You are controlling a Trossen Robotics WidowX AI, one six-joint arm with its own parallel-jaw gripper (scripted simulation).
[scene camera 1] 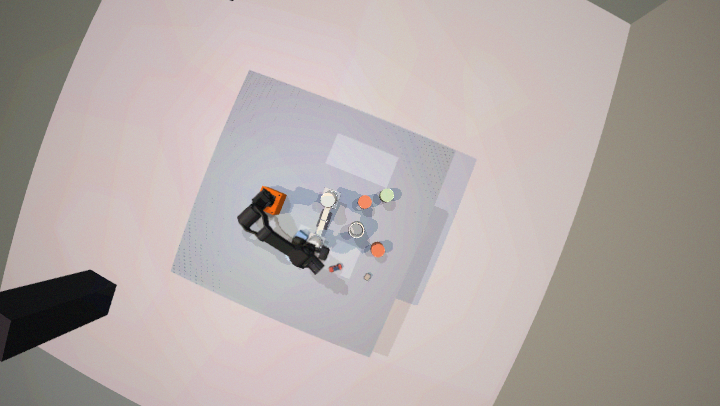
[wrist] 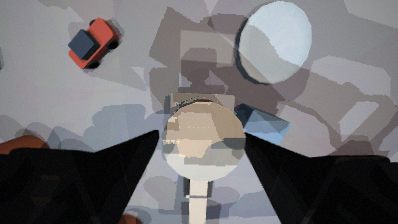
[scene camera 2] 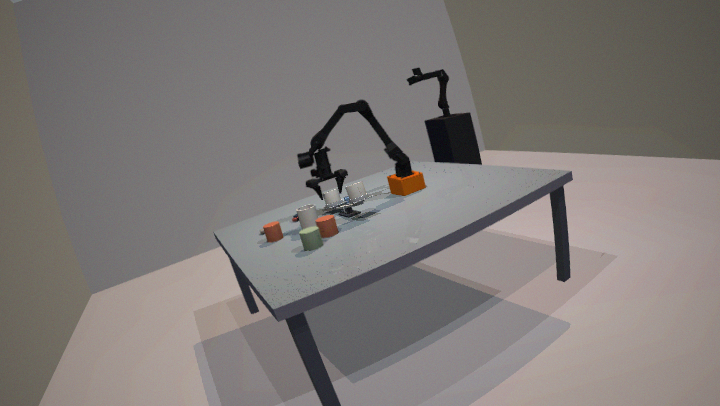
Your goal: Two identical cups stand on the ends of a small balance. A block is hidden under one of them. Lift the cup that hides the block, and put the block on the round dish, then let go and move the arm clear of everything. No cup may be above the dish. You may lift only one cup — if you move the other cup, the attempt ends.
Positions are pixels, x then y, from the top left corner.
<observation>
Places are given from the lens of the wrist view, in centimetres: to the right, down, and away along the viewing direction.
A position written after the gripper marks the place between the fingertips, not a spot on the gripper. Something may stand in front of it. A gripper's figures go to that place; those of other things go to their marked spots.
gripper [wrist: 200,135]: 0, 2, 11
cup [wrist: 203,141]: 0, 2, 9
blue block [wrist: 266,126]: 9, 2, 14
round pale dish [wrist: 271,48]: 10, -9, 14
The marked spots on the cup and the round pale dish are 16 cm apart.
</observation>
